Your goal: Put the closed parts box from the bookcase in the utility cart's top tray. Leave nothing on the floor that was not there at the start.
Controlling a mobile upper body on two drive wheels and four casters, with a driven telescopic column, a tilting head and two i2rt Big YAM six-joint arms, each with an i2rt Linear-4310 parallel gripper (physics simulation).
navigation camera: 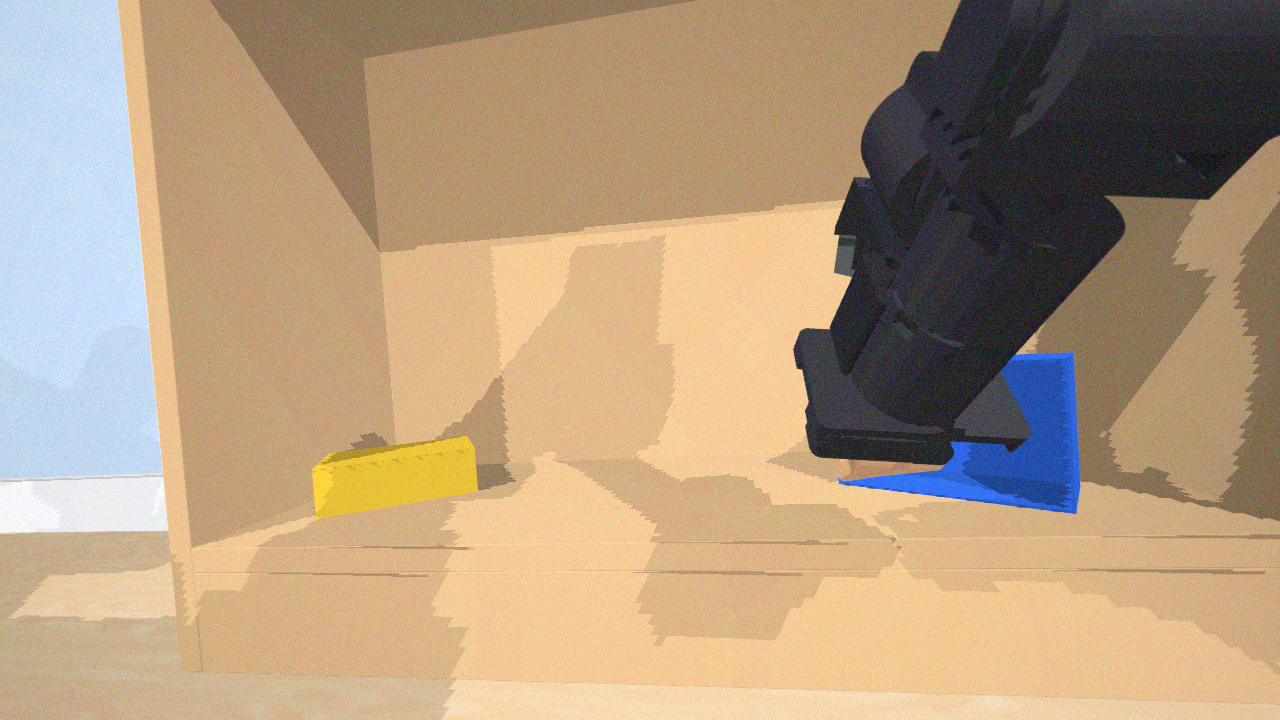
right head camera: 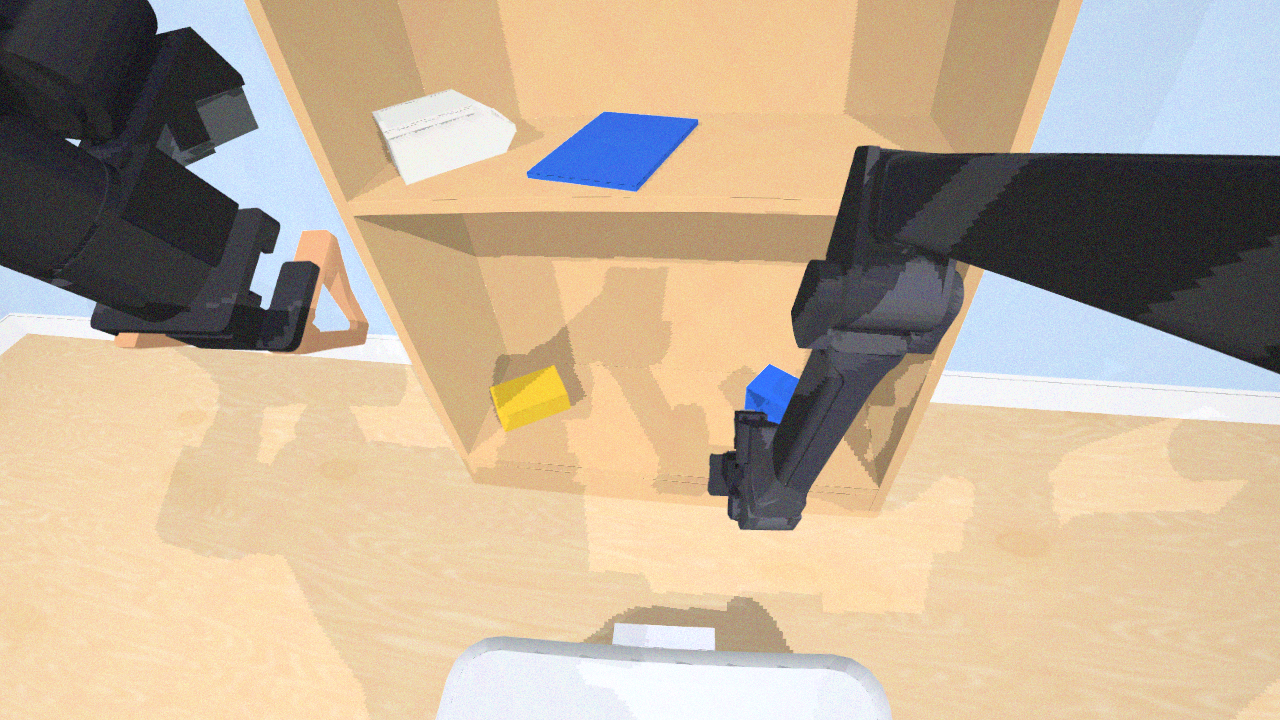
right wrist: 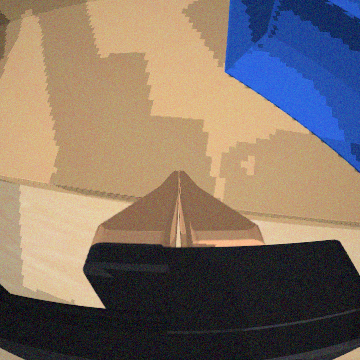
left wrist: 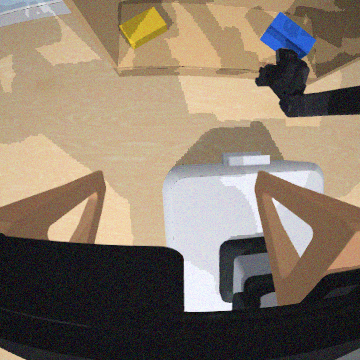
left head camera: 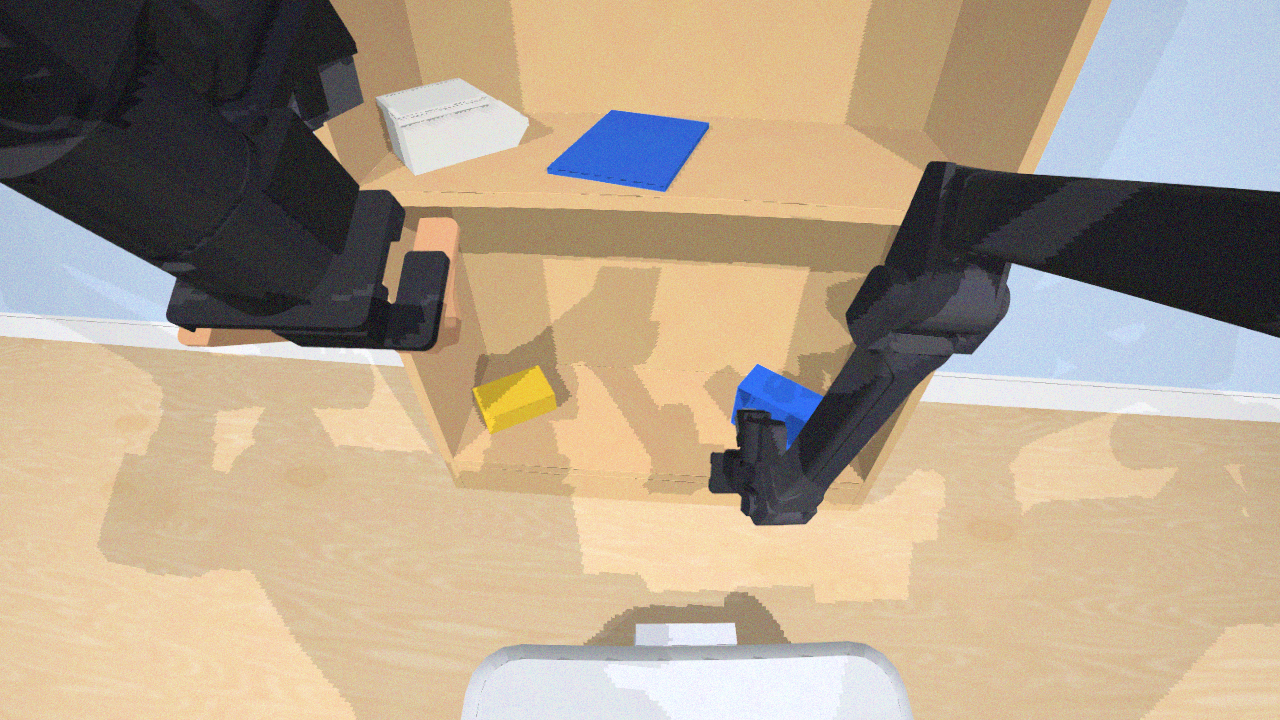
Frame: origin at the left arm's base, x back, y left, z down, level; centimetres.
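Seen in the pictures: left gripper, between the fingertips: point(right head camera: 304, 333) point(left wrist: 179, 178) point(left head camera: 381, 330); right gripper, between the fingertips: point(navigation camera: 842, 471) point(right wrist: 178, 179) point(left wrist: 259, 63).
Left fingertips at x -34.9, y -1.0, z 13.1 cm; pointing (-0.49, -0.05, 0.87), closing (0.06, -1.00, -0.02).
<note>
Pixels of each thing's top centre, then the offset from my left fingertips to it. "spot": a spot on its surface instead.
- closed yellow box, centre of its top: point(navigation camera: 399, 450) point(left head camera: 513, 391) point(right head camera: 527, 390) point(left wrist: 141, 24) dy +9.1, dx -47.8, dz +58.0 cm
- white box, a spot on its surface: point(left head camera: 452, 129) point(right head camera: 439, 139) spot: dy +7.4, dx -41.5, dz +3.7 cm
- open blue box, centre of its top: point(navigation camera: 944, 359) point(right head camera: 796, 395) point(left head camera: 785, 394) point(left wrist: 293, 31) dy -42.2, dx -41.8, dz +52.0 cm
- flat blue panel, centre of its top: point(left head camera: 634, 142) point(right head camera: 617, 143) dy -14.9, dx -45.3, dz +7.3 cm
A closed yellow box point(left head camera: 516, 399) point(right head camera: 531, 399) point(left wrist: 144, 28) point(navigation camera: 398, 479) lies on the bookcase's bottom shelf, at the left. A white box point(left head camera: 452, 129) point(right head camera: 443, 138) with a seam across its top sits on the shelf above. Which one is the parts box I cannot tell. My left gripper point(left head camera: 322, 340) point(right head camera: 246, 338) point(left wrist: 179, 178) is open and empty, high at the left in both head views. My right gripper point(right wrist: 178, 179) point(navigation camera: 845, 469) is shut and empty, low over the bottom shelf beside the open blue box point(right wrist: 295, 100) point(navigation camera: 1049, 429). The utility cart does not show.
The bookcase point(left head camera: 429, 394) point(right head camera: 411, 358) point(navigation camera: 170, 358) has upright side panels. A flat blue panel point(left head camera: 631, 150) point(right head camera: 617, 150) lies right of the white box. The robot's white base point(left head camera: 689, 689) point(right head camera: 662, 685) point(left wrist: 200, 210) stands on the wooden floor in front.
</note>
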